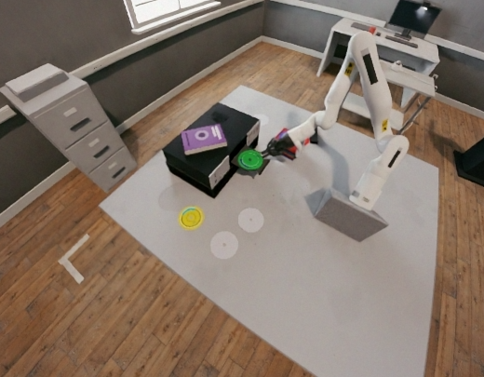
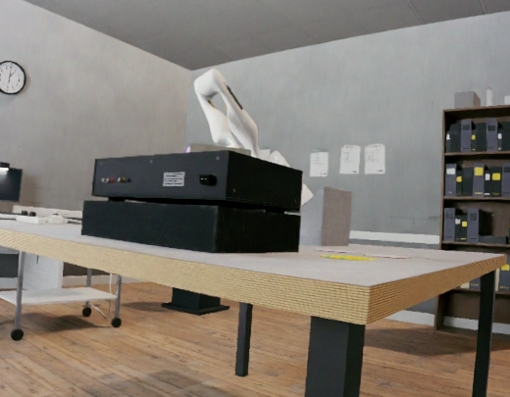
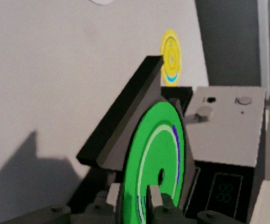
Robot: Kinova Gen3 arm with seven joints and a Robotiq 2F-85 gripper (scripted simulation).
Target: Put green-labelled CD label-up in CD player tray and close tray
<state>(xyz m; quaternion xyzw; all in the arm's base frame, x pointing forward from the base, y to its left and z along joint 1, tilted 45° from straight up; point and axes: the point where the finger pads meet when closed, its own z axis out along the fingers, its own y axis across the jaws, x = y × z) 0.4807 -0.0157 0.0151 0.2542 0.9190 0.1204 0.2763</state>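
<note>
Now: hand 5 cm short of the CD, 5 cm to the right of it and 2 cm above it. The rest, counted from my hand: purple book 28 cm ahead, 10 cm to the left, 6 cm above; black block 17 cm behind, 43 cm to the right, 14 cm below.
</note>
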